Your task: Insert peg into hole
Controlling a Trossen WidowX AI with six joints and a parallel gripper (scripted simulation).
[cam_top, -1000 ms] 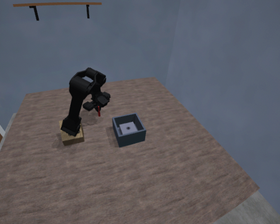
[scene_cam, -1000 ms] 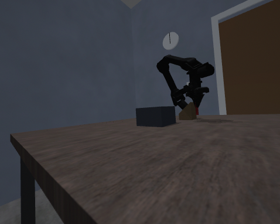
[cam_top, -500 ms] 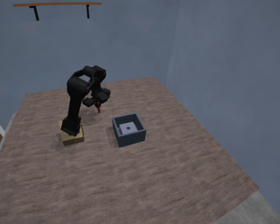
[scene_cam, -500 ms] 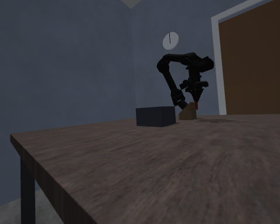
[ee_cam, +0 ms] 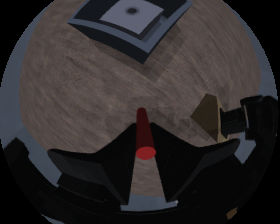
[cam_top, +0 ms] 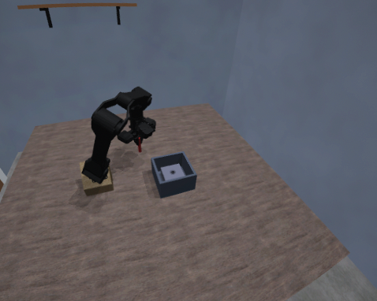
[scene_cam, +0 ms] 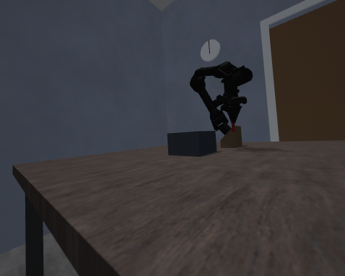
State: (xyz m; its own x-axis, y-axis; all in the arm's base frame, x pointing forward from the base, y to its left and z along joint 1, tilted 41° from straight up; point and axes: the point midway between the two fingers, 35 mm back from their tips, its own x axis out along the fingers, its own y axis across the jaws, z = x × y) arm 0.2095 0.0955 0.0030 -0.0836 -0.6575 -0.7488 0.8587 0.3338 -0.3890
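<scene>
The grey plate lies 10 cm ahead of my hand, 16 cm to the right of it and 12 cm below it. Round my hand: box (10 cm ahead, 16 cm to the right, 14 cm below); then red peg (4 cm below).
</scene>
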